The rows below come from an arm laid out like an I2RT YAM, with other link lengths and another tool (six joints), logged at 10 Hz.
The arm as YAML. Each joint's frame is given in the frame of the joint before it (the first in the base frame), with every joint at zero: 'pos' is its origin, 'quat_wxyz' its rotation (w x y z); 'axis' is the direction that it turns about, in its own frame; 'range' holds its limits. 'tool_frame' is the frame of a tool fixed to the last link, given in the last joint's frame.
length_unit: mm
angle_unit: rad
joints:
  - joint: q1
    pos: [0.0, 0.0, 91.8]
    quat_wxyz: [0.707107, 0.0, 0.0, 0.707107]
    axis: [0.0, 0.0, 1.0]
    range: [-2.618, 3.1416]
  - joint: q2
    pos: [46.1, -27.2, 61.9]
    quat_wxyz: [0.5, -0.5, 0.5, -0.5]
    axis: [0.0, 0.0, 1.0]
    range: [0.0, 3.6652]
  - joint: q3
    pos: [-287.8, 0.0, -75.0]
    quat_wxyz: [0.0, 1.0, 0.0, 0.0]
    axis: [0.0, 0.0, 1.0]
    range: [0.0, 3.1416]
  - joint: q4
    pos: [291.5, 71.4, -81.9]
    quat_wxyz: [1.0, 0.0, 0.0, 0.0]
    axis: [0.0, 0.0, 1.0]
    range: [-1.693, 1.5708]
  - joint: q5
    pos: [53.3, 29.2, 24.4]
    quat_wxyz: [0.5, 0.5, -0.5, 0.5]
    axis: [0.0, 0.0, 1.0]
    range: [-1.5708, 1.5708]
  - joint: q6
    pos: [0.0, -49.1, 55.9]
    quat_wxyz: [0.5, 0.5, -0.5, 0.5]
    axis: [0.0, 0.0, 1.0]
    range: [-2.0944, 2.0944]
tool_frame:
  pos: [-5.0, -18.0, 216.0]
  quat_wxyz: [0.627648, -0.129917, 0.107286, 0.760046]
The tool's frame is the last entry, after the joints.
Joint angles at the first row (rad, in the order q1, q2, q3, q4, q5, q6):
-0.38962 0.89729 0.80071 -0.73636 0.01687 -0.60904
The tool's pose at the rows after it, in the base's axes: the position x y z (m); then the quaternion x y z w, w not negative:
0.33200 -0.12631 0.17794 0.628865 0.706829 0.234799 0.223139
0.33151 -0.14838 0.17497 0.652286 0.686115 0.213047 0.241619
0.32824 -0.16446 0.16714 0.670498 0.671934 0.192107 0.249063
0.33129 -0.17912 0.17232 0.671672 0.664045 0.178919 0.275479
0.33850 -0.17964 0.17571 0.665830 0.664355 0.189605 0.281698
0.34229 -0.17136 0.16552 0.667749 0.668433 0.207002 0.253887
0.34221 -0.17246 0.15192 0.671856 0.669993 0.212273 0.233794
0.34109 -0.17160 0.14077 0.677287 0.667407 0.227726 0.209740
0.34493 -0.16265 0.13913 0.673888 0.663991 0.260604 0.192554
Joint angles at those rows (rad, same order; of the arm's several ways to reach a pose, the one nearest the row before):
-0.38812 0.91876 0.80840 -0.72110 0.02900 -0.58913
-0.38807 0.94784 0.80077 -0.67672 0.10542 -0.55385
-0.38967 0.97702 0.78851 -0.64589 0.16385 -0.53234
-0.39114 0.98023 0.77319 -0.58769 0.21008 -0.53838
-0.40186 0.98321 0.77310 -0.56143 0.18578 -0.54609
-0.42176 1.01383 0.79000 -0.58751 0.12134 -0.54301
-0.45554 1.04446 0.78693 -0.58751 0.07679 -0.55834
-0.50303 1.07061 0.79153 -0.60274 0.00777 -0.57060
-0.54292 1.07381 0.79614 -0.61661 -0.08574 -0.57370

